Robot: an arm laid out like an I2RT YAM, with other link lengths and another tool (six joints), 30 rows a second.
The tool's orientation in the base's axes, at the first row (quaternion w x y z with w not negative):
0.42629, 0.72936, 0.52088, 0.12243
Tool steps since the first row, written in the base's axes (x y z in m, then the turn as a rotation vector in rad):
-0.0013, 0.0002, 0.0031, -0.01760, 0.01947, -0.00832
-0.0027, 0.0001, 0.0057, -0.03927, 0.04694, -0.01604
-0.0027, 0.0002, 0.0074, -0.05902, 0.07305, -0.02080
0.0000, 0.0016, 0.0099, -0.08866, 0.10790, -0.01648
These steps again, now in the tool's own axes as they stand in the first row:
-0.0012, 0.0015, -0.0028, 0.01151, -0.01960, -0.01554
-0.0026, 0.0025, -0.0052, 0.02804, -0.04217, -0.03793
-0.0029, 0.0038, -0.0063, 0.04343, -0.06113, -0.06024
-0.0012, 0.0073, -0.0068, 0.05973, -0.08059, -0.09855

